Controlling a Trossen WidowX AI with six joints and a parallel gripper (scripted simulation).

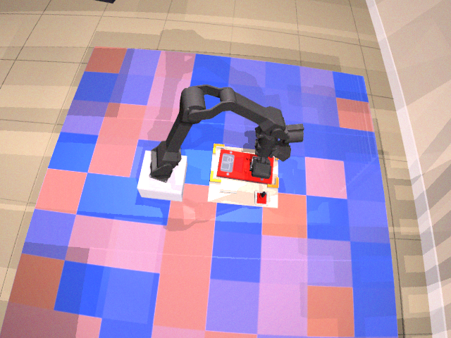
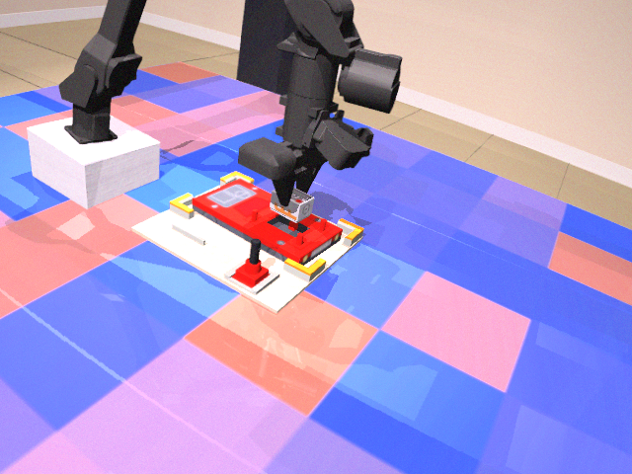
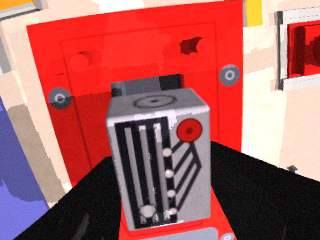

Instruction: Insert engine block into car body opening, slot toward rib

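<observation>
Right now my gripper tip is 1 cm above the grey engine block.
</observation>
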